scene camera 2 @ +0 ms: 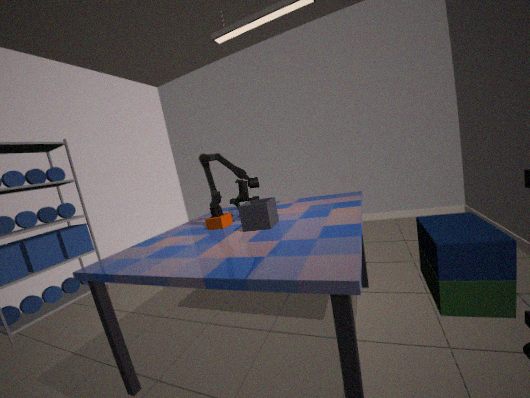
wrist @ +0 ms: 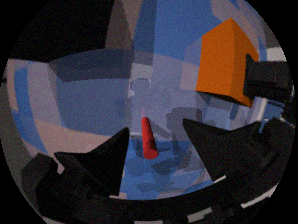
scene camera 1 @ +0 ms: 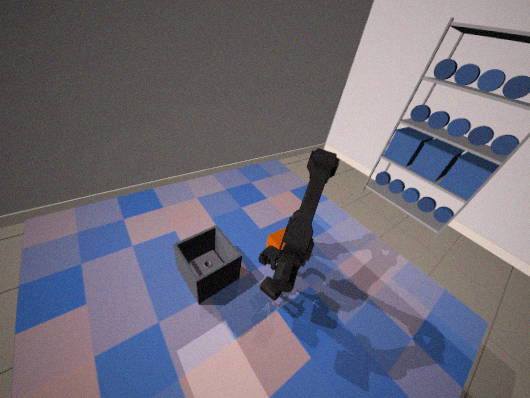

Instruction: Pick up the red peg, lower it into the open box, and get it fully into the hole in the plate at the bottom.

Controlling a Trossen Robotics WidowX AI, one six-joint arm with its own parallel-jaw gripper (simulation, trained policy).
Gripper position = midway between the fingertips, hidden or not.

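Dark box [scene camera 1: 202, 287], visible in scene camera 2 also [scene camera 2: 261, 214]. My gripper [wrist: 156, 126], visible.
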